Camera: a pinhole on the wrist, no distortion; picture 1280 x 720 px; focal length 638.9 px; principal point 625.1 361.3 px. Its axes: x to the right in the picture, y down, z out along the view. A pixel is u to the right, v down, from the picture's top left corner.
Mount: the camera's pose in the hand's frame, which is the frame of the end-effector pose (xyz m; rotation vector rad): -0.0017 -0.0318 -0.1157 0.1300 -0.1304 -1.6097
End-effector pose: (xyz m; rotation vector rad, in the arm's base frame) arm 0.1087 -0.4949 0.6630 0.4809 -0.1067 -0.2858
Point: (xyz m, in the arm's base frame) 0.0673 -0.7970 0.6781
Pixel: 1184.3 623.5
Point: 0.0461 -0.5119 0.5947
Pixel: 877.7 37.8
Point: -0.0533 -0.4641 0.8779
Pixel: 412.1 163.7
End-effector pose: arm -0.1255 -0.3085 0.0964 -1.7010 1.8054 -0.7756
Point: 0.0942 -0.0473 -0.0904
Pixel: 602.6 55.4
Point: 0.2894 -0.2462 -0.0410
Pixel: 817.3 367.0
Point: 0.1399 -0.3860 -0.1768
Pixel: 562.4 547.9
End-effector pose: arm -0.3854 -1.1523 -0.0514 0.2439 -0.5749 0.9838
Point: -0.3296 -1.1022 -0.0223
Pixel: outside the picture
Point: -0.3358 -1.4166 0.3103
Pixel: 843.4 524.6
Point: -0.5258 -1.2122 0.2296
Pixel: 462.5 551.6
